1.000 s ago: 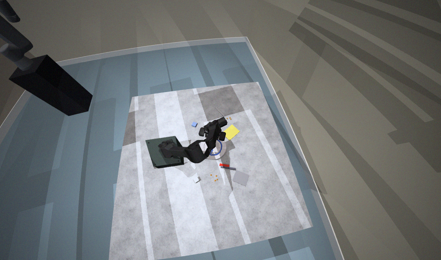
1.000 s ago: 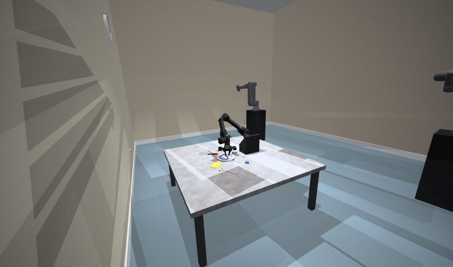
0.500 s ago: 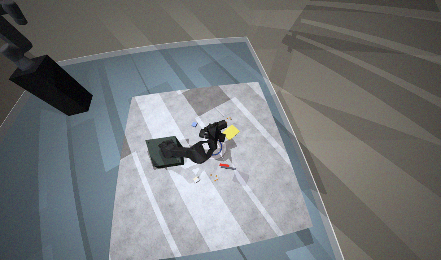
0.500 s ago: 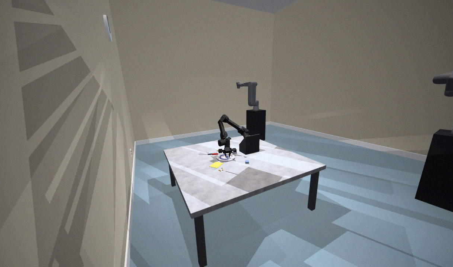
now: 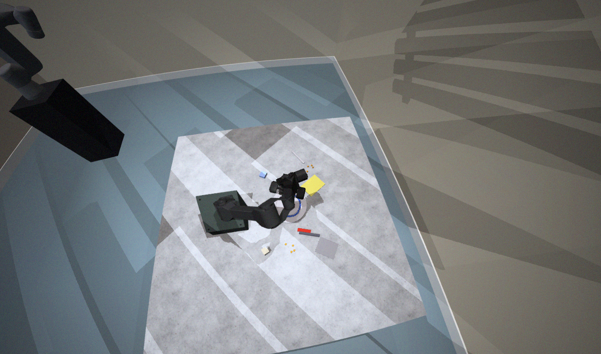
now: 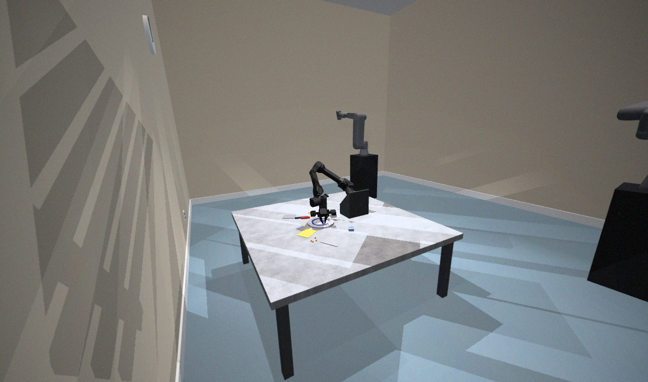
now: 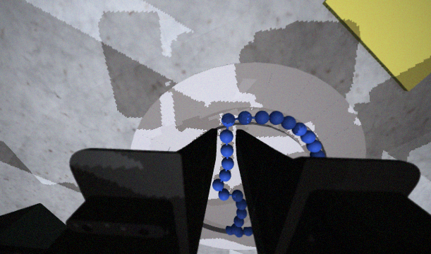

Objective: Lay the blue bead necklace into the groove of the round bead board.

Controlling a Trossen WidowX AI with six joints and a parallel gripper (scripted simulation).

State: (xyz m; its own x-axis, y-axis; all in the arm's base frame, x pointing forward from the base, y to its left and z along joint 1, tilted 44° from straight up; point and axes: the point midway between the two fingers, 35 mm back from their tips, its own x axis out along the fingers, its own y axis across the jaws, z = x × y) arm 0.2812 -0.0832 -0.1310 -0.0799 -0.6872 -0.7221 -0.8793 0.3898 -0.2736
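The round white bead board is 1 cm behind my gripper tip, 5 cm to the right of it and 1 cm below it. From my gripper tip the other things lie so: blue block 12 cm behind, 18 cm to the left, 1 cm below; then yellow sheet 16 cm ahead, 4 cm to the left, 1 cm below; then grey tool 5 cm ahead, 22 cm to the right, 1 cm below.
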